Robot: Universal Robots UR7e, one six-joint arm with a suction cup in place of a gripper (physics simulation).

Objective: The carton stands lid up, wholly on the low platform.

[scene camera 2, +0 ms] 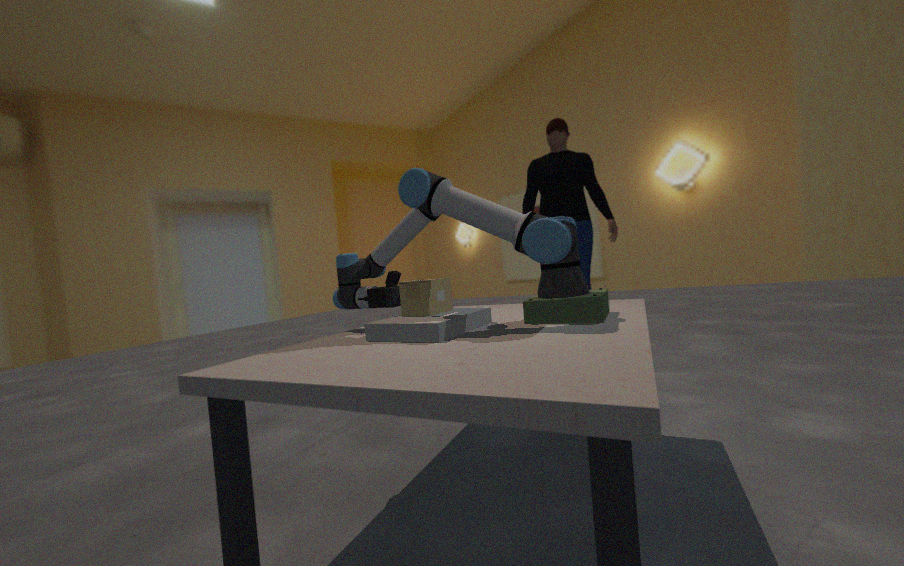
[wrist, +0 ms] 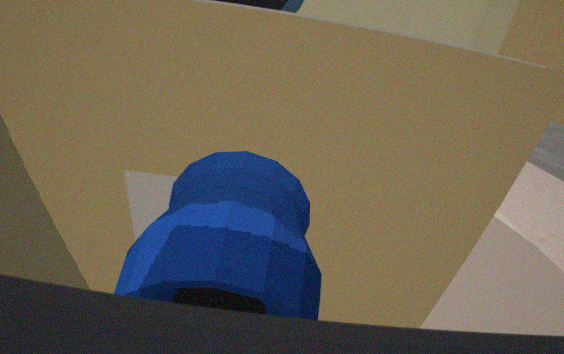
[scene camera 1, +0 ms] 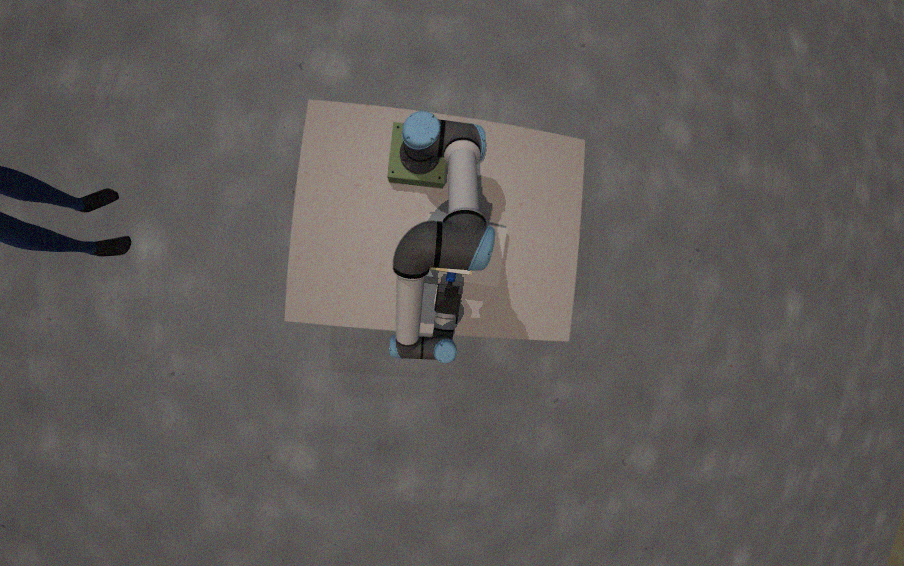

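Pixels of known places: hand, its tool point: (wrist: 240,214) (scene camera 1: 451,272); arm's base, origin of its link: (scene camera 2: 563,295) (scene camera 1: 419,154).
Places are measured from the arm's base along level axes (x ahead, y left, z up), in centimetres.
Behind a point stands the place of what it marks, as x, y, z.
Observation:
The tan carton (scene camera 1: 460,271) {44.4, 15.7, 8.2} (scene camera 2: 416,298) {39.7, 20.4, 3.1} (wrist: 390,150) {45.2, 16.3, 5.9} stands upright on the low grey platform (scene camera 1: 492,274) {45.1, 30.1, -2.2} (scene camera 2: 405,331) {36.4, 34.4, -4.3} in the second scene view. A pale label shows on its side there. From above, the arm hides most of the carton, so its lid and the full fit of its base on the platform cannot be confirmed. My gripper (scene camera 1: 450,277) (wrist: 240,192), a blue suction cup, points sideways at one side face of the carton, very near it. Its suction is open. Whether the cup's rim still touches the face cannot be made out.
The table (scene camera 1: 346,220) {25.1, -28.4, -7.1} (scene camera 2: 533,373) {-1.0, 60.9, -7.0} bears the platform and the arm's green base block (scene camera 1: 416,178) {9.3, -0.9, -0.3} (scene camera 2: 567,311) {-1.9, 10.5, -3.7}. The arm reaches over the platform and casts shadows there. A person (scene camera 2: 561,180) stands behind the table in the second scene view.

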